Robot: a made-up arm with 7 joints.
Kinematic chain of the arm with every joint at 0, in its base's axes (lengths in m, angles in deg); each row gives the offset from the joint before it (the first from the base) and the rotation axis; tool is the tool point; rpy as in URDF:
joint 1: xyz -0.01 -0.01 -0.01 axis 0 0.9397 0.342
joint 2: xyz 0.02 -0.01 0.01 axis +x
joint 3: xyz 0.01 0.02 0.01 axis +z
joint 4: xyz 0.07 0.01 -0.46 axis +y
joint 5: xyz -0.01 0 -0.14 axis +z
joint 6: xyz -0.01 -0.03 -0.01 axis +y
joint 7: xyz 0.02 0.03 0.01 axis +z
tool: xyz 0 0.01 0 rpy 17.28 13.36 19
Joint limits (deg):
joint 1: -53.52..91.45
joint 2: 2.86..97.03
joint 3: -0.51..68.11
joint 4: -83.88..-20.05
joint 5: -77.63..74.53
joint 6: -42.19..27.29
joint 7: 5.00..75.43
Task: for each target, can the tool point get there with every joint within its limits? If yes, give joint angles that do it. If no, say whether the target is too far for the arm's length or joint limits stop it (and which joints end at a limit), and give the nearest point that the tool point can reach.
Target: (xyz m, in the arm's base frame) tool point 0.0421 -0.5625 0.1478
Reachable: no: joint limits stop it (at a limit: joint 1, joint 2, joint 3, joint 4, joint 5, joint 6, joint 7) | nearest point 0.4887 -0.1070 -0.1078 | short by 0.687 m
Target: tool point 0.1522 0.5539 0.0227
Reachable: yes | joints -10.41 79.74 31.65 -27.33 -24.39 -13.47 35.84
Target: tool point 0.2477 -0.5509 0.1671
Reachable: no: joint limits stop it (at a limit: joint 1, joint 2, joint 3, joint 4, joint 5, joint 6, joint 7) | nearest point 0.4887 -0.1070 -0.1078 | short by 0.575 m
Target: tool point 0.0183 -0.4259 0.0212
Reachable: no: joint limits stop it (at a limit: joint 1, joint 2, joint 3, joint 4, joint 5, joint 7) | nearest point 0.4853 -0.1047 -0.1116 | short by 0.582 m
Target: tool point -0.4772 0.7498 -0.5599
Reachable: no: too far | nearest point -0.2773 0.4254 -0.3244 | short by 0.448 m
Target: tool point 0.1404 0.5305 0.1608
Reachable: yes | joints -41.53 84.75 51.03 -24.86 -59.44 -24.65 30.19
